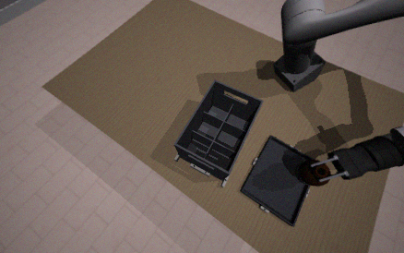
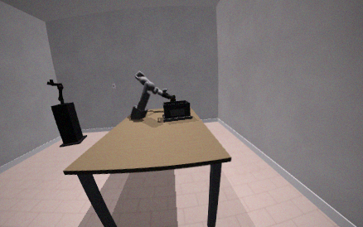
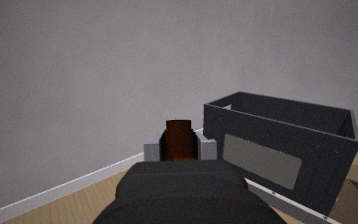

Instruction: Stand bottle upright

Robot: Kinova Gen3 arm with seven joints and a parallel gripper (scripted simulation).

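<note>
Now: hand 50 mm above the brown bottle, 10 mm to the right of it and 10 mm past it. Round my hand: dark flat tray (190 mm below, 30 mm to the right); then dark crate (290 mm to the right, 120 mm below, 70 mm behind).
</note>
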